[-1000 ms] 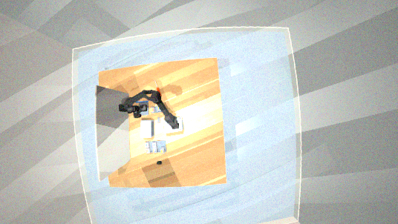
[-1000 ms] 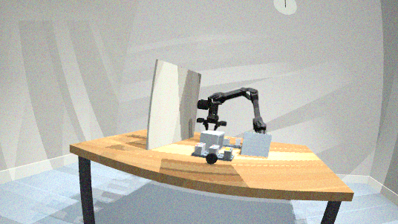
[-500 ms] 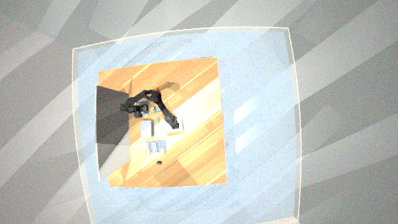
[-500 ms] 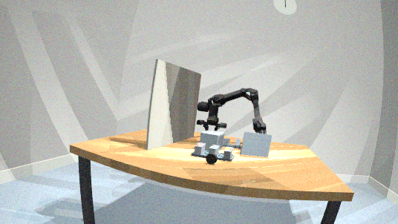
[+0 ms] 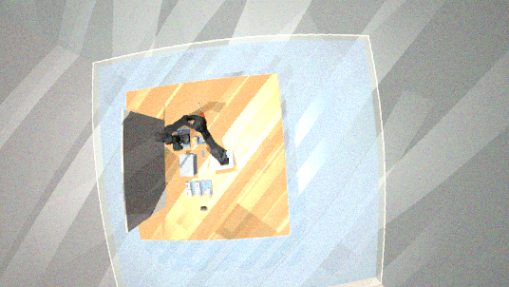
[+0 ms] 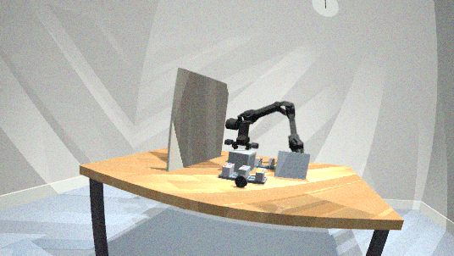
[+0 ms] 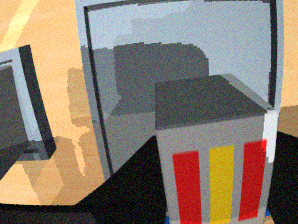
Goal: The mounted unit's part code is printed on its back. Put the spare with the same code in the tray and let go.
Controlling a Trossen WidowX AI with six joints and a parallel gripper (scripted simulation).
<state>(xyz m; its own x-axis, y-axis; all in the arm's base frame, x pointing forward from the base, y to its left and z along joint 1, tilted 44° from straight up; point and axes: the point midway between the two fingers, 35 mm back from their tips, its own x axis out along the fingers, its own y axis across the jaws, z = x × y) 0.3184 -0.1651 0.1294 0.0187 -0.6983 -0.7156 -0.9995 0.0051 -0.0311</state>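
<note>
Right now the grey spare block is 2 cm above my gripper tip. Round my gripper tip: blue-rimmed tray (2 cm below); then mounted unit (21 cm to the left, 3 cm behind, 2 cm above); then grey panel (20 cm ahead, 20 cm above, 16 cm to the left).
</note>
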